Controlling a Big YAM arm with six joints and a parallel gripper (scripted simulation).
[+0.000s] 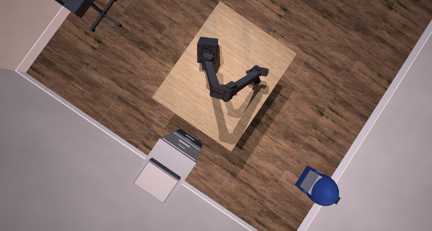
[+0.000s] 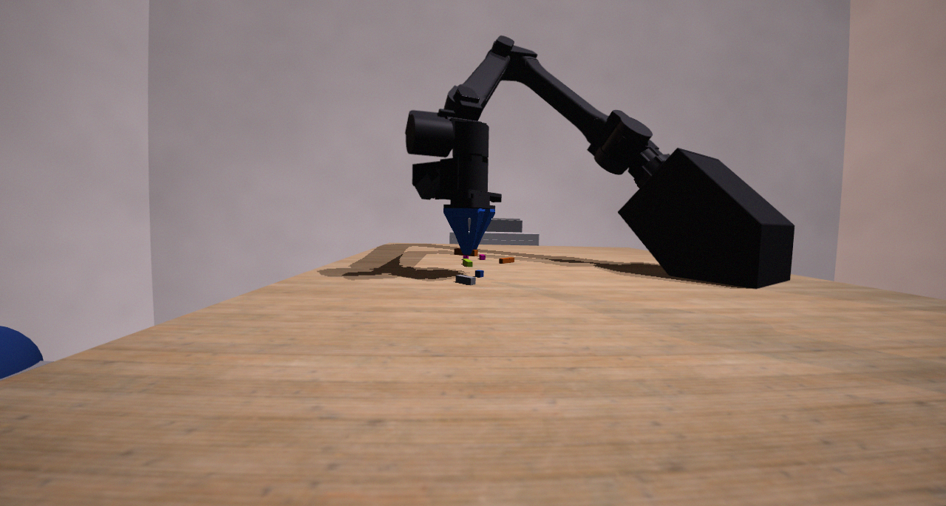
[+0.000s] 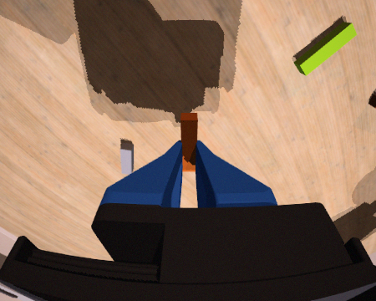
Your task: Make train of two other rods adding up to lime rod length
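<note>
Right now the blue rod is 1 cm behind my hand, 2 cm to the left of it and 4 cm below it. Round my hand: grey rod 2 cm ahead, 6 cm to the left, 4 cm below; then lime rod 3 cm behind, 12 cm to the right, 4 cm below.
</note>
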